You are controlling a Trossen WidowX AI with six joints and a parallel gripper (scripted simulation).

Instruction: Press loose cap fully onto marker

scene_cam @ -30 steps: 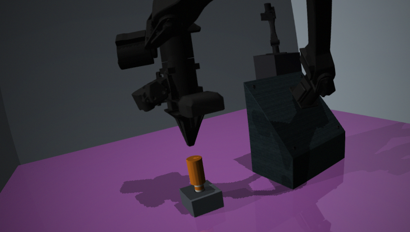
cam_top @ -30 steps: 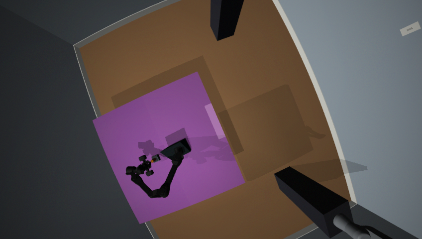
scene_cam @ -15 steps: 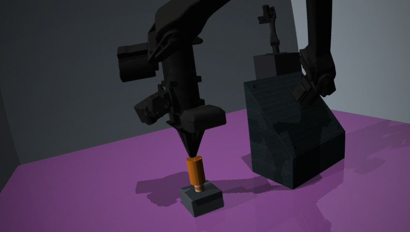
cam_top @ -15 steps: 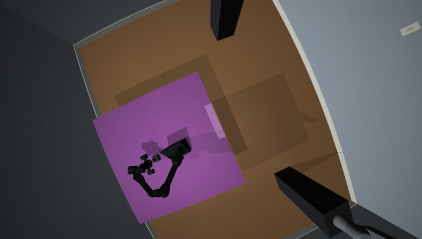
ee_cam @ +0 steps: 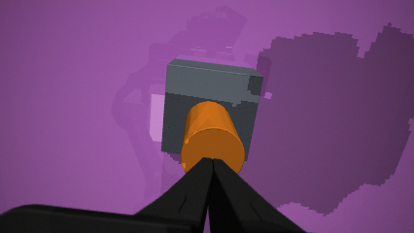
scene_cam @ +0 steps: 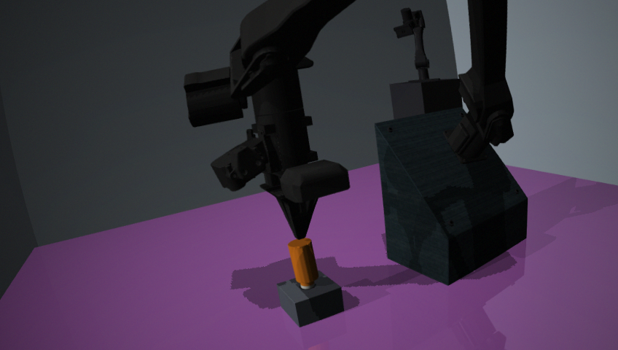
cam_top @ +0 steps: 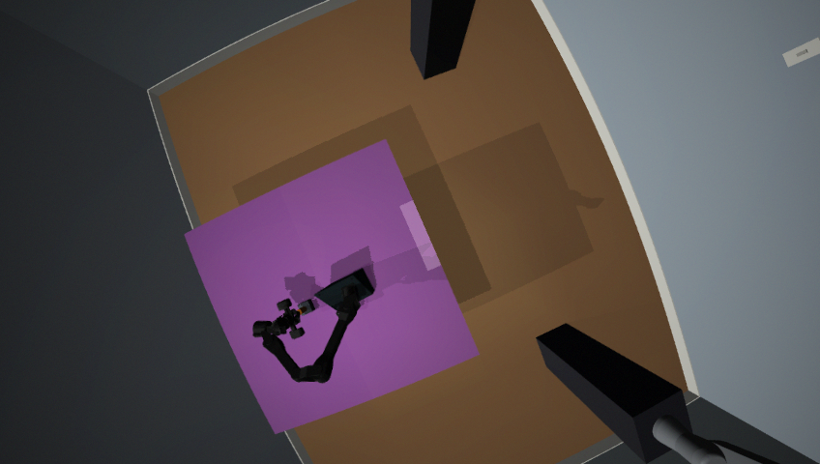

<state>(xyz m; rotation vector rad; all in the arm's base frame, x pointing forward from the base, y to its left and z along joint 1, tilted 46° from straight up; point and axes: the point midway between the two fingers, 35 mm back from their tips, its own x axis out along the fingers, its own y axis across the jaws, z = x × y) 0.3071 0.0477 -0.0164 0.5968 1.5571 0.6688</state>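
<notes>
My gripper tip is now 30 mm above the orange cap.
</notes>
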